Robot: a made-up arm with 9 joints.
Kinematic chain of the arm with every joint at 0, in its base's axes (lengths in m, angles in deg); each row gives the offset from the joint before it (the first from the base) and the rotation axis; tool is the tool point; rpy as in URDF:
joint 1: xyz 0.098 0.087 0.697 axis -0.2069 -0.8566 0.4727
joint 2: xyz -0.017 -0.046 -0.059 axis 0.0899 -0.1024 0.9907
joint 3: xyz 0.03 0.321 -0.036 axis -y
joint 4: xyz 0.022 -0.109 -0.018 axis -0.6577 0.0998 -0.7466
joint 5: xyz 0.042 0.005 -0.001 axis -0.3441 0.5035 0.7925
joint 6: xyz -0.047 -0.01 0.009 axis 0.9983 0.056 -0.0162
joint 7: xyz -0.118 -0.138 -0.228 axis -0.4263 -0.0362 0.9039
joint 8: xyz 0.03 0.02 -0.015 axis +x
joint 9: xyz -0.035 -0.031 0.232 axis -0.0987 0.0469 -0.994
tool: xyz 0.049 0.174 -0.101 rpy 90 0 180
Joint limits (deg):
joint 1: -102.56..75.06
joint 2: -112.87..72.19
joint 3: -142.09..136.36
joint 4: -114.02..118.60
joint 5: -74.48..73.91
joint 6: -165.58..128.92
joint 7: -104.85..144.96
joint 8: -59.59..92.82
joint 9: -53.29..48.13
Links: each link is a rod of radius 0.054 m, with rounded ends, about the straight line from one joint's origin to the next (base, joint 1, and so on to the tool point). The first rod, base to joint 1, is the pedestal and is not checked.
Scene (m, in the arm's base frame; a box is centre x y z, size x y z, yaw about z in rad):
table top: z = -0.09
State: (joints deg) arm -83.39 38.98 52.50 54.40 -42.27 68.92 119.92 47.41 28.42
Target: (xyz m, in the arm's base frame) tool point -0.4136 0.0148 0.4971
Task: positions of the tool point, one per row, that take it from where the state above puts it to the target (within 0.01 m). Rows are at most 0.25 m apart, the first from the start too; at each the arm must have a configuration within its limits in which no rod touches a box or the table.
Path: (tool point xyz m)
1: 0.2900 0.4620 0.4420
2: 0.2043 0.3708 0.2892
3: 0.0560 0.2579 0.2026
4: -0.1254 0.1465 0.2089
5: -0.2966 0.0596 0.3136
6: -0.4136 0.0148 0.4971

